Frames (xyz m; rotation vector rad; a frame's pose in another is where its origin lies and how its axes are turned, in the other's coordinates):
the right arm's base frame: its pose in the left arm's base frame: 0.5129 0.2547 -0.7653 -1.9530 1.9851 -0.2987
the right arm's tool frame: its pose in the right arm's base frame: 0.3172 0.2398 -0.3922 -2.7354 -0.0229 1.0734
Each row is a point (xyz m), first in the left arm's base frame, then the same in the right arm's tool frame.
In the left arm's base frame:
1: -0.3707 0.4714 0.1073
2: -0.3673 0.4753 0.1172
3: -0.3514 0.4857 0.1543
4: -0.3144 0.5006 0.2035
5: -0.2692 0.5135 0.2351
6: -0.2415 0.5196 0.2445
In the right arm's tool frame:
1: 0.0591 -0.0700 0.9829
2: 0.0600 -0.0616 0.9902
3: 0.0656 -0.0277 1.0138
4: 0.0668 0.0306 1.0387
5: 0.0578 0.0858 1.0472
6: 0.0486 0.1141 1.0448

